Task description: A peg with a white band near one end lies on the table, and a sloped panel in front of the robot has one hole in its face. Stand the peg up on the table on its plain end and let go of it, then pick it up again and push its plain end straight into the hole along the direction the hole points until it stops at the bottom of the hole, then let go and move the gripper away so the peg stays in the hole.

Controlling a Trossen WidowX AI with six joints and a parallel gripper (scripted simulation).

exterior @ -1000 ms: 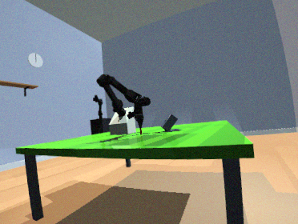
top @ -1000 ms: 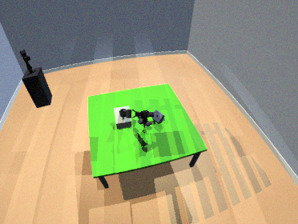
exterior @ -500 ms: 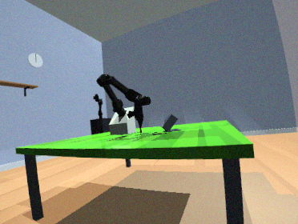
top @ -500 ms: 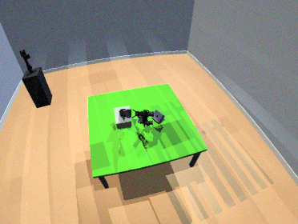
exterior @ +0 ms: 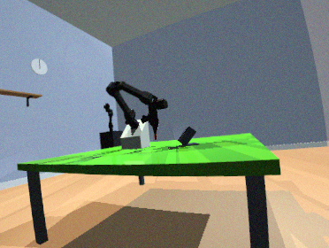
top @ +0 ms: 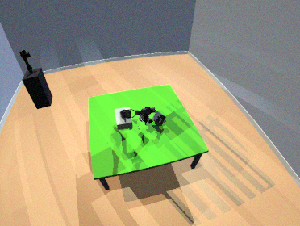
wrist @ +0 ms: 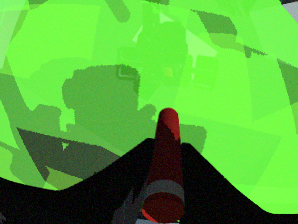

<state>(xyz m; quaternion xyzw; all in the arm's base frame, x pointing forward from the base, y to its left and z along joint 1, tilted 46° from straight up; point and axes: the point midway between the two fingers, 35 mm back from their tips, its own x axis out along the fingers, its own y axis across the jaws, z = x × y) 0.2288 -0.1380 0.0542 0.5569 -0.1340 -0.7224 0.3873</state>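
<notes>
The sloped panel is 190 mm ahead of my gripper tip, 60 mm to the left of it and 40 mm below it. The rest, counted from my gripper tip: red peg 20 mm above.
</notes>
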